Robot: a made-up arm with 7 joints.
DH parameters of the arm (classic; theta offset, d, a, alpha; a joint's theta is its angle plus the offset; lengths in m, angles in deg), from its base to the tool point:
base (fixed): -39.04 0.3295 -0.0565 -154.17
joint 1: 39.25 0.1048 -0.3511 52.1
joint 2: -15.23 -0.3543 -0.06 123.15
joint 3: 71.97 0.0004 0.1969 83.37
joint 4: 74.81 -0.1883 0.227 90
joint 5: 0 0.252 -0.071 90
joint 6: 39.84 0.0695 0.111 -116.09
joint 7: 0 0.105 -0.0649 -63.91
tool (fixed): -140.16 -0.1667 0 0
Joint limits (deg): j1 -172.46..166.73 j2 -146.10..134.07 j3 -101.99..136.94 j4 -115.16..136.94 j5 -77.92..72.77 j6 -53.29..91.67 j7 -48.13..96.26
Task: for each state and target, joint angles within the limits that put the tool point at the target. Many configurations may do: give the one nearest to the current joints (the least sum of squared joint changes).
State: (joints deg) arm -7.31 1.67 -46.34 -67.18 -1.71 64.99 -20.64
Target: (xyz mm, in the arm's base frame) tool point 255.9 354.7 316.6
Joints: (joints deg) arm 21.20 1.75 -38.93 -62.97 16.15 59.40 -7.40
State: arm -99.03 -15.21 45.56 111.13 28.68 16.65 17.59
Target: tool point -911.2 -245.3 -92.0
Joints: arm -66.51 -42.56 18.19 105.83 16.48 28.76 0.44
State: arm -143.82 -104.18 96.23 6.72 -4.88 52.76 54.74
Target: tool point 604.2 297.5 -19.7
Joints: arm -172.46 -107.33 65.92 -6.24 2.98 41.46 69.37
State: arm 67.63 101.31 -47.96 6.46 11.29 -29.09 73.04
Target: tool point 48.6 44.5 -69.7
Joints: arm 59.66 98.27 -32.25 -15.06 -6.75 -26.34 59.42
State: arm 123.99 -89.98 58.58 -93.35 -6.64 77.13 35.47
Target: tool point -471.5 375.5 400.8
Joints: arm 89.73 -103.50 98.00 -76.84 29.51 79.08 34.92
